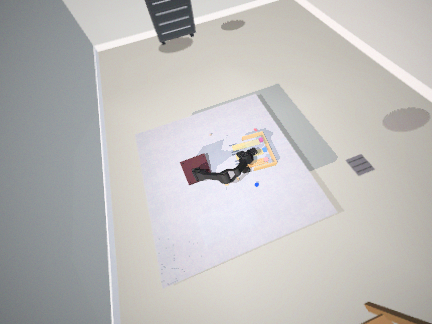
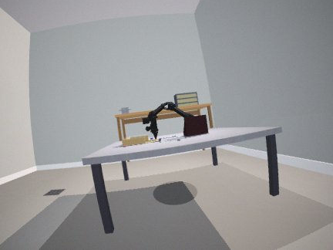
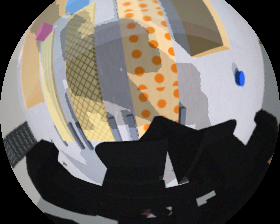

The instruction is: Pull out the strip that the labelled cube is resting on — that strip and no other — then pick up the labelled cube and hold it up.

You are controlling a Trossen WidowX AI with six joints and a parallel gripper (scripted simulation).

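The orange dotted strip lies 90 mm ahead of my gripper tip. The rest, counted from my gripper tip: blue piece 50 mm ahead, 190 mm to the right; then pale cube marked k 200 mm ahead, 10 mm to the right, 20 mm above.
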